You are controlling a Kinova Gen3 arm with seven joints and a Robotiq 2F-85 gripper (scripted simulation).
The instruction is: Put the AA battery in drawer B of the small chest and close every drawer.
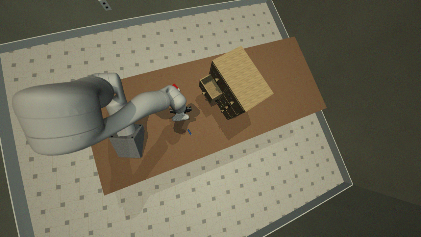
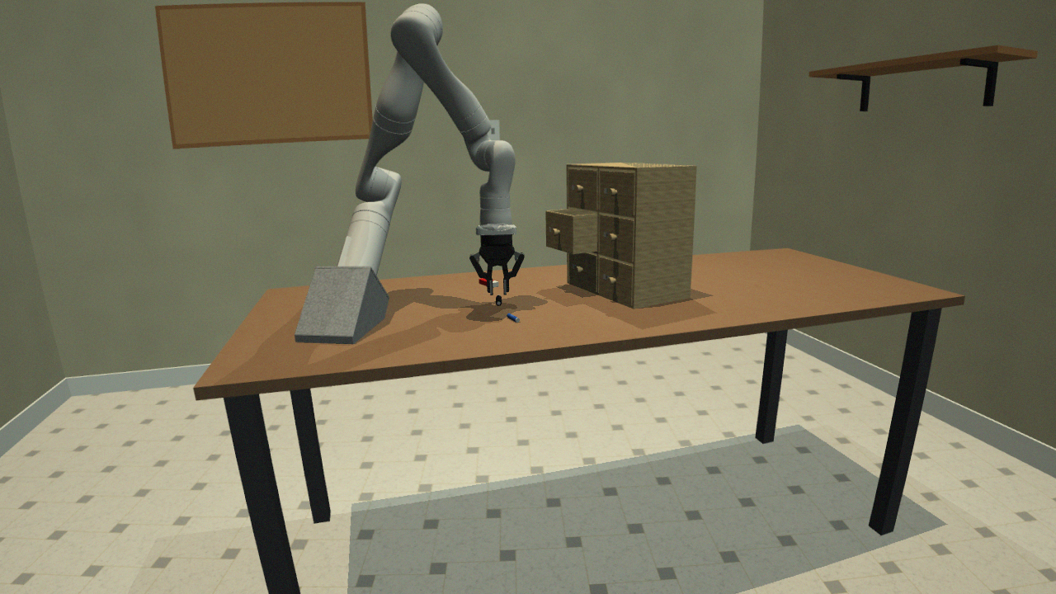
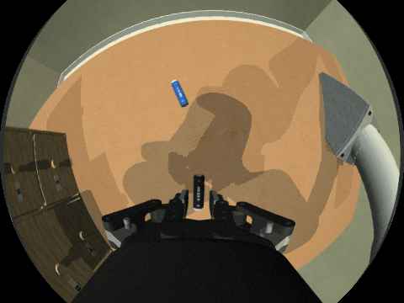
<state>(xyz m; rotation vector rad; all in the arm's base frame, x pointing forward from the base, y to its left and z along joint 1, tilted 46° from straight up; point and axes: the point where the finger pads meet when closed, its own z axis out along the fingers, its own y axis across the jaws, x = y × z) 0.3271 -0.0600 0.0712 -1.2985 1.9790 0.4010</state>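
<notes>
The black battery lies 3 cm below my hand. Also, from my hand: white eraser 18 cm to the left, 3 cm below, 2 cm ahead; drawer 25 cm ahead, 10 cm above, 5 cm to the left; blue AA battery 14 cm to the right, 4 cm below.
</notes>
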